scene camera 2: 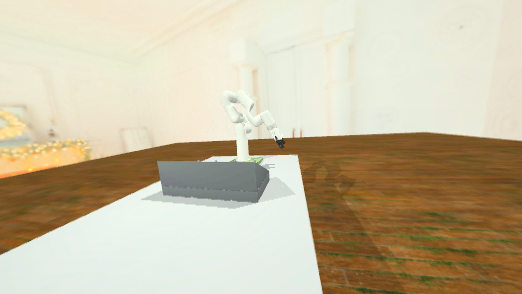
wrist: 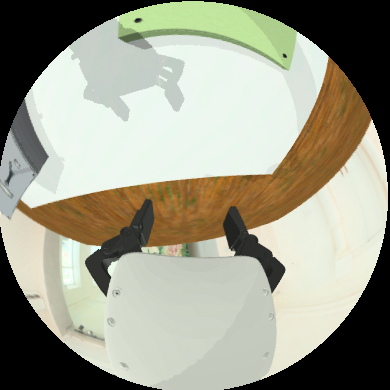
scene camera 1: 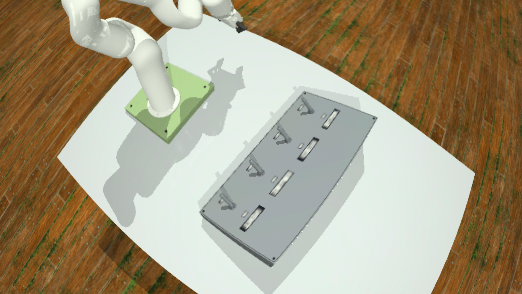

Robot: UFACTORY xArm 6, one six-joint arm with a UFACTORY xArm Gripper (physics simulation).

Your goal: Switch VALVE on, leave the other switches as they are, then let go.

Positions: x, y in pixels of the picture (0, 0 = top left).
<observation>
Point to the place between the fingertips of my gripper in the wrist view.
190, 212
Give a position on a grey switch panel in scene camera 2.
235, 181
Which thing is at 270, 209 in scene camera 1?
A grey switch panel.
</observation>
